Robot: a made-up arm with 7 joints.
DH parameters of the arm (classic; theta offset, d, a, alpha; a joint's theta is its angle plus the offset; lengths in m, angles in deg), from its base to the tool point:
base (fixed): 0 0.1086 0 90
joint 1: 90 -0.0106 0.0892 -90
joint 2: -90 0.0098 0.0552 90
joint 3: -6.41 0 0.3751 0
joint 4: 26.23 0 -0.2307 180
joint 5: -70.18 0.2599 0.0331 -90
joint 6: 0 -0.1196 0.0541 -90
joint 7: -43.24 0 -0.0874 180
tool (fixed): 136.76 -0.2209 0 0
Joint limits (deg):
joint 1: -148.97..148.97
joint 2: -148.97..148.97
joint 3: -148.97..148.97
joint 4: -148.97..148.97
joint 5: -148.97..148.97
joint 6: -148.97..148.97
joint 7: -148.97..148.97
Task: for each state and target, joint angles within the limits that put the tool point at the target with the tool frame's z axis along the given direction. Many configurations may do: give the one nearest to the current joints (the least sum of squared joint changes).
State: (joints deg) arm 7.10 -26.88 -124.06 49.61 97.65 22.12 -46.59
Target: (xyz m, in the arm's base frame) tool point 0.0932 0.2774 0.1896 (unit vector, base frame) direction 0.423 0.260 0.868
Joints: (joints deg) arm -5.23 4.55 -148.97 76.53 136.28 22.96 -71.49
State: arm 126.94 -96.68 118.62 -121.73 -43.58 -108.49 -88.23
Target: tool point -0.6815 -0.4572 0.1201 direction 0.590 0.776 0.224
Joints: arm 92.91 -87.12 147.56 -131.55 -54.92 -143.62 -78.28
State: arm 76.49 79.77 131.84 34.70 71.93 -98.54 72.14
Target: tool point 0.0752 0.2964 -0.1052 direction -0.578 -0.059 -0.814
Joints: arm 93.09 83.10 142.38 66.60 67.56 -89.08 102.19
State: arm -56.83 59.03 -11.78 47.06 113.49 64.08 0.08
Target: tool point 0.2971 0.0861 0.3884 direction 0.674 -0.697 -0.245
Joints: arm -51.18 38.06 -20.53 17.30 125.03 97.88 -2.83
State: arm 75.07 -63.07 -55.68 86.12 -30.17 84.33 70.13
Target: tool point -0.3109 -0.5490 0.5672 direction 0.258 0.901 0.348
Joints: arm 88.77 -16.91 -32.45 91.73 -54.84 120.12 80.30
